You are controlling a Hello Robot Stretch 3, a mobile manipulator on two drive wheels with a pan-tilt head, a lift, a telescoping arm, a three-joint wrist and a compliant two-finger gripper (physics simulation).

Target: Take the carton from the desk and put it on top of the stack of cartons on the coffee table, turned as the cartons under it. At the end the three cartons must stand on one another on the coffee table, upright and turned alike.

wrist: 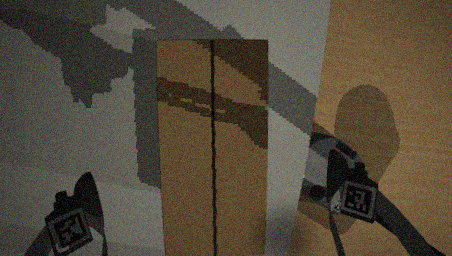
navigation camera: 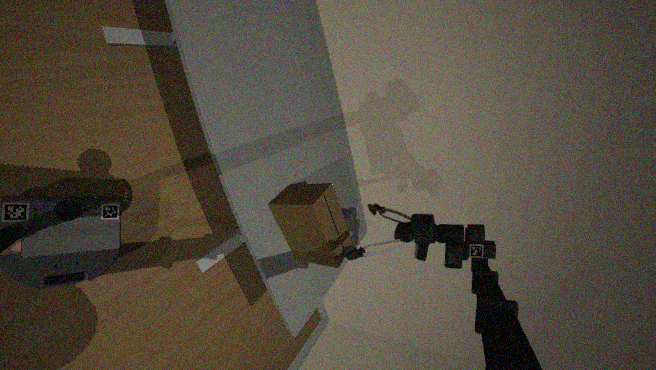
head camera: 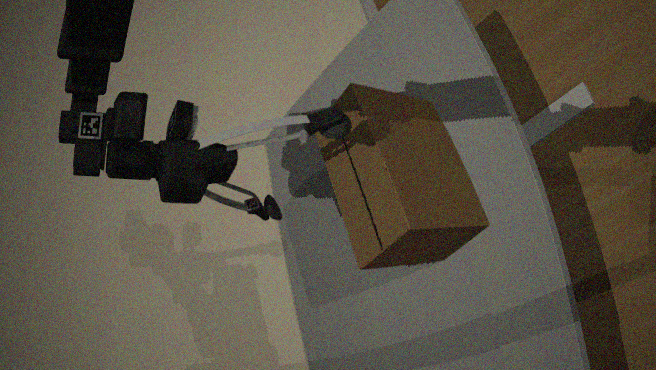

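Seen in the pictures: gripper, fingertip midpoint: (navigation camera: 356, 228) (head camera: 312, 170); robot's base at its link origin: (navigation camera: 68, 209).
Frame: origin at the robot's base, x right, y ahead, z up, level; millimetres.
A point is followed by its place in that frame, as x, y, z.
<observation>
One brown carton (head camera: 425, 170) @(524, -31, 825) (navigation camera: 305, 220) @(503, 1, 852) (wrist: 215, 155) stands on the grey desk (head camera: 440, 325) @(558, 231, 720) (navigation camera: 250, 75) @(376, 441, 720) (wrist: 50, 135). A dark seam runs along its top. My gripper (head camera: 303, 165) @(588, -22, 974) (navigation camera: 364, 231) @(588, -22, 974) (wrist: 215, 180) @(588, -22, 974) is open with no carton between its fingers. In the wrist view its fingertips are far apart, left and right of the long, narrow carton top. In the head view one fingertip overlaps the carton's upper left corner and the other is over the wall side. I cannot tell how high the fingers are above the carton. The coffee table and its stack do not show.
A pale wall (head camera: 150, 300) @(1112, 296, 1108) (navigation camera: 500, 100) @(1024, 474, 1452) runs along the desk's long edge. My base (navigation camera: 70, 245) @(10, -121, 160) (wrist: 317, 167) is on the wooden floor (head camera: 615, 210) @(480, 29, 1) (navigation camera: 150, 325) @(303, -588, 1) (wrist: 400, 65) at the desk's other side. A pale desk leg (head camera: 575, 100) (navigation camera: 215, 257) sticks out below the desk edge.
</observation>
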